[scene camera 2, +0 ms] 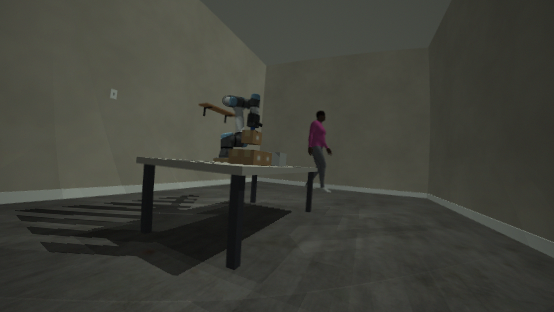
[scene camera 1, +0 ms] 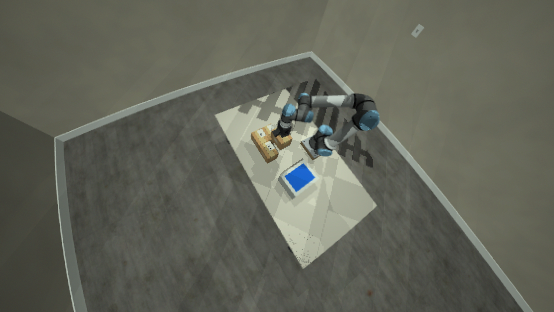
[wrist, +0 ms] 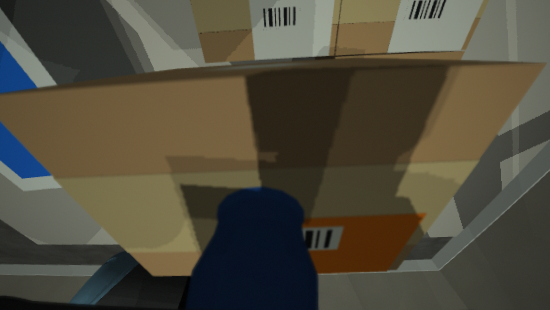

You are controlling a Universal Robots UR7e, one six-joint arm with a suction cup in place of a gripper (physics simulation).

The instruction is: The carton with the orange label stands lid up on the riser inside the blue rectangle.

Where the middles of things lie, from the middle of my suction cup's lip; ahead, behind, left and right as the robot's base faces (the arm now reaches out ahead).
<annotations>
The riser with blue rectangle (scene camera 1: 298,178) is 33 cm to the left of my suction cup, 22 cm below it and 3 cm behind it.
</annotations>
